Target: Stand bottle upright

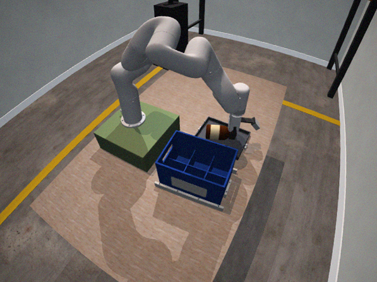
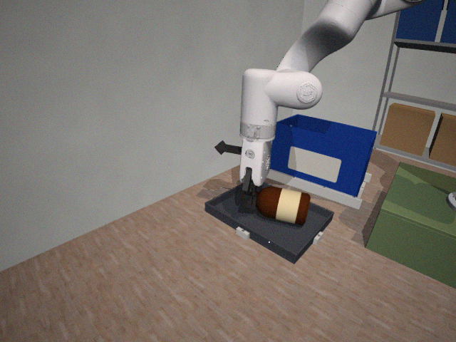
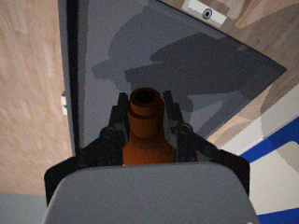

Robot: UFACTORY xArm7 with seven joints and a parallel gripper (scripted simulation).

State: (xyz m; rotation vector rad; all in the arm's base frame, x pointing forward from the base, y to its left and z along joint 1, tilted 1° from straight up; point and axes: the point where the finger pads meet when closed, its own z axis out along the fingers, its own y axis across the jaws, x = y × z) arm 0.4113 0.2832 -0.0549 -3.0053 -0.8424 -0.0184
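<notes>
My hand is 50 mm past the brown bottle and 30 mm to the left of it. Round my hand: dark grey tray (40 mm behind, 20 mm to the right, 30 mm below); blue crate (10 mm ahead, 300 mm to the right, 40 mm above).
</notes>
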